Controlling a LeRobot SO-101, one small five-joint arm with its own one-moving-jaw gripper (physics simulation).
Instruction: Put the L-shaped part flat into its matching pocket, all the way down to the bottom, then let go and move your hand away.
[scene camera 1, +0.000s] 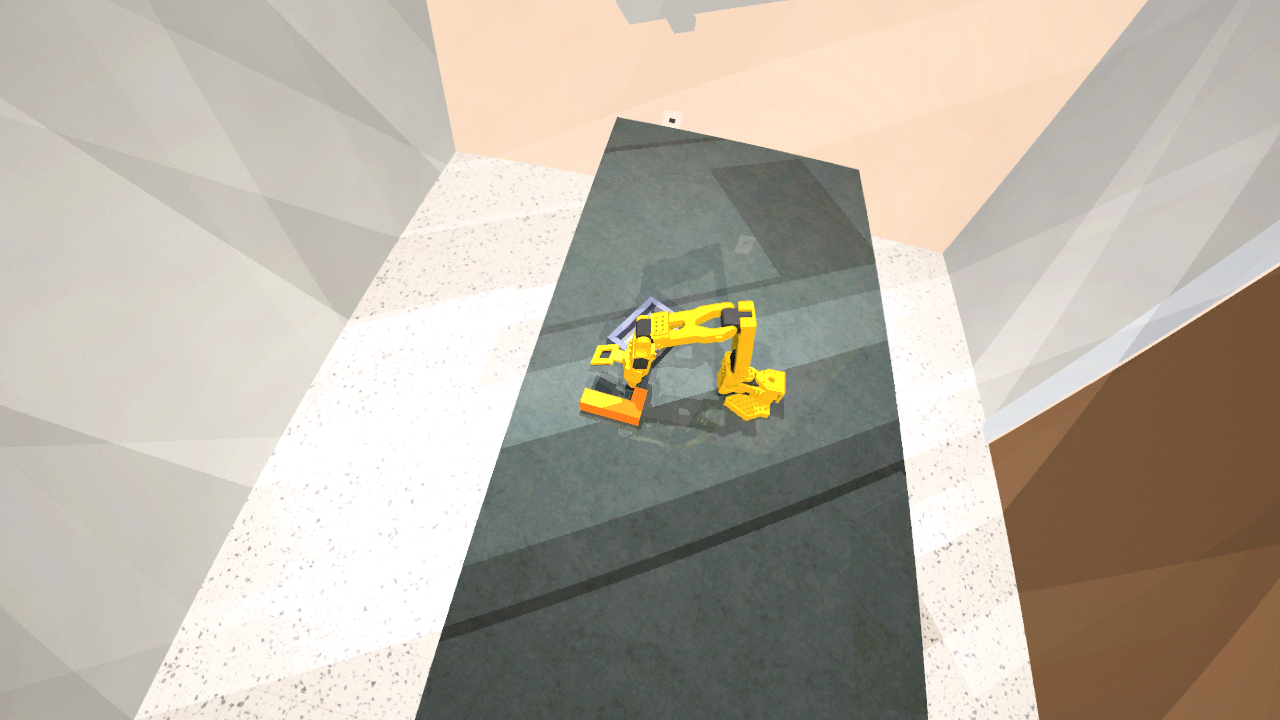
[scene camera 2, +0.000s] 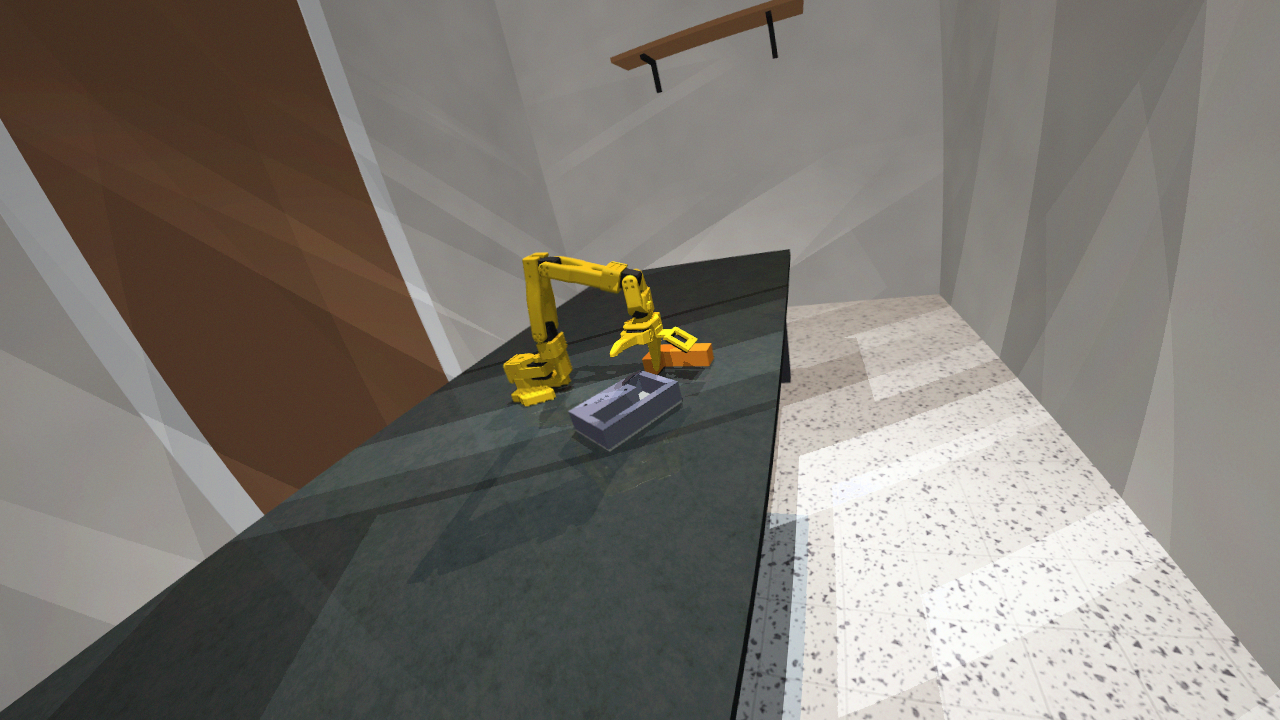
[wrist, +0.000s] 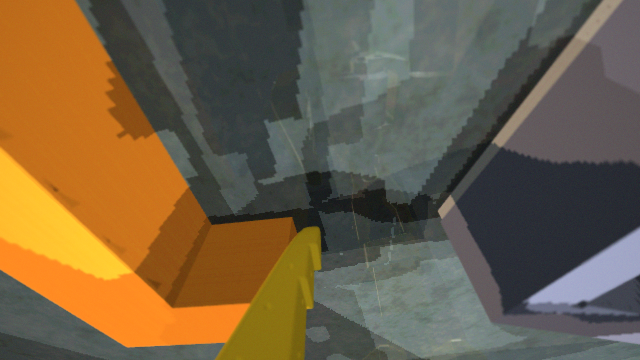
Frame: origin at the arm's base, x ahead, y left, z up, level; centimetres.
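Seen in the pictures: hand at its tool point: (scene camera 1: 633, 384) (scene camera 2: 656, 369) (wrist: 319, 242); arm's base at its link origin: (scene camera 1: 737, 392) (scene camera 2: 551, 390).
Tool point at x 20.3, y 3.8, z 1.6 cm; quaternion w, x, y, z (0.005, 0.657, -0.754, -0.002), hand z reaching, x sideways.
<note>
Pixels of each thing's top centre, then the offset from my tool point to it. Level surfaces: height alone.
- orange L-shaped part at its top centre: (wrist: 91, 233) (scene camera 2: 676, 351) (scene camera 1: 614, 396) dx +2.9, dy +3.9, dz +1.4 cm
- grey-lavender pocket block at its top centre: (scene camera 2: 623, 395) (scene camera 1: 647, 328) dx -0.6, dy -12.0, dz +2.0 cm
- dark table at its surface level: dz -1.6 cm
The orange L-shaped part (scene camera 1: 608, 406) (scene camera 2: 691, 355) (wrist: 75, 100) lies on the dark table, outside the pocket block. The grey-lavender pocket block (scene camera 1: 629, 319) (scene camera 2: 644, 419) (wrist: 550, 200) stands beside it, apart from it, with its hollow facing up. My gripper (scene camera 2: 635, 362) is fully open and empty, low beside the part's short arm. In the wrist view the fixed jaw (wrist: 287, 300) shows in front of the end of that arm, and the moving jaw is out of the picture. Whether the fixed jaw touches the part, I cannot tell. The arm hides some of the block in scene camera 1.
The yellow arm's base (scene camera 1: 756, 394) (scene camera 2: 534, 380) stands on the dark table (scene camera 1: 680, 555) (scene camera 2: 501, 626), on the other side from the near long table edge. The part and the block lie between the base and that edge. A wooden shelf (scene camera 2: 707, 35) is on the wall.
</note>
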